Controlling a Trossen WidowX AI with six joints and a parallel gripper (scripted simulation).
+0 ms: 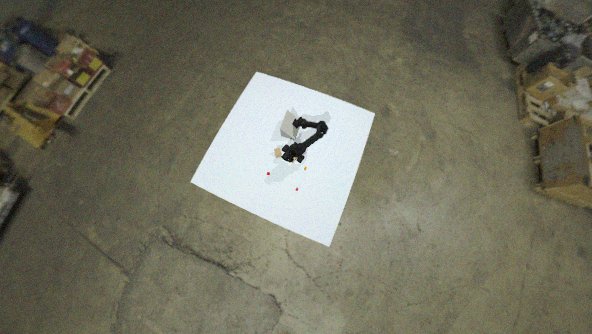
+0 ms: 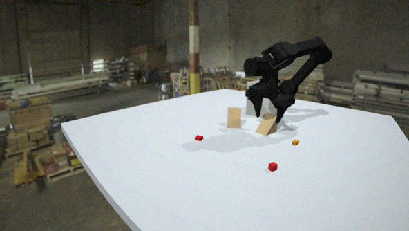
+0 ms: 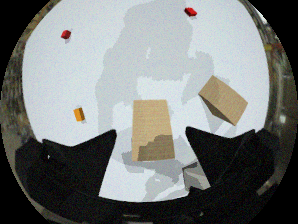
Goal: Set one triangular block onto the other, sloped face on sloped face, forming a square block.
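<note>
My gripper tip is 1 cm past the tan triangular block and 3 cm above it. The rest, counted from my gripper tip: orange cube: 5 cm ahead, 13 cm to the left, 4 cm below.
</note>
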